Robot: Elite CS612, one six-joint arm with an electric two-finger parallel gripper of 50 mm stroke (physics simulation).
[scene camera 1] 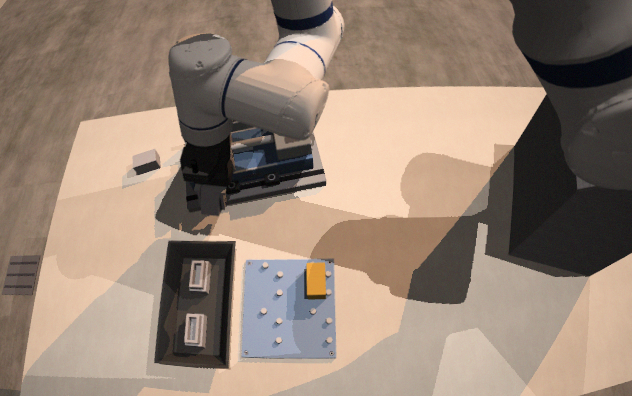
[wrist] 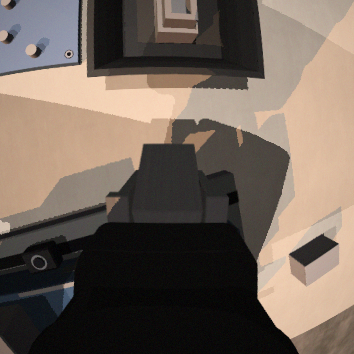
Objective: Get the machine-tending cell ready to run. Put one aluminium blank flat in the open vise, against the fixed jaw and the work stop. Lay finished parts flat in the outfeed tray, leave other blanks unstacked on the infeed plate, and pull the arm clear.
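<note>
My gripper is shut on a block, probably an aluminium blank, at the left end of the vise. The finger and gripper body hide most of the block; its contact with the fixed jaw and work stop cannot be seen. Two pocketed finished parts lie in the dark outfeed tray; one finished part shows in the wrist view. A plain grey block lies on the table left of the vise. The blue infeed plate has several pegs.
An orange block sits at the infeed plate's upper right. The plate is just right of the tray. Black clamps line the vise's front side. The arm reaches over the vise. A large dark pedestal stands at the right.
</note>
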